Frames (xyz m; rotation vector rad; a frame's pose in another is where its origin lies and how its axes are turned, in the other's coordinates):
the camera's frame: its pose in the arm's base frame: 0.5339 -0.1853 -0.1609 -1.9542 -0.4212 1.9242
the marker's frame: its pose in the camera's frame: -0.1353 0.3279 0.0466 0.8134 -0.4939 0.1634
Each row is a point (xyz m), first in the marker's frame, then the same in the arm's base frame.
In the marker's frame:
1: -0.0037 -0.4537 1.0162
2: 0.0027 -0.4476 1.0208
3: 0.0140 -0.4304 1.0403
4: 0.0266 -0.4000 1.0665
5: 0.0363 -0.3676 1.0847
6: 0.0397 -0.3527 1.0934
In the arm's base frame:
1: 0.2174 0.3119 0.4847
2: 0.2077 0.3128 0.4827
3: 0.1798 0.3157 0.4864
4: 0.1383 0.3130 0.4931
5: 0.1013 0.3035 0.4968
6: 0.0846 0.2988 0.4995

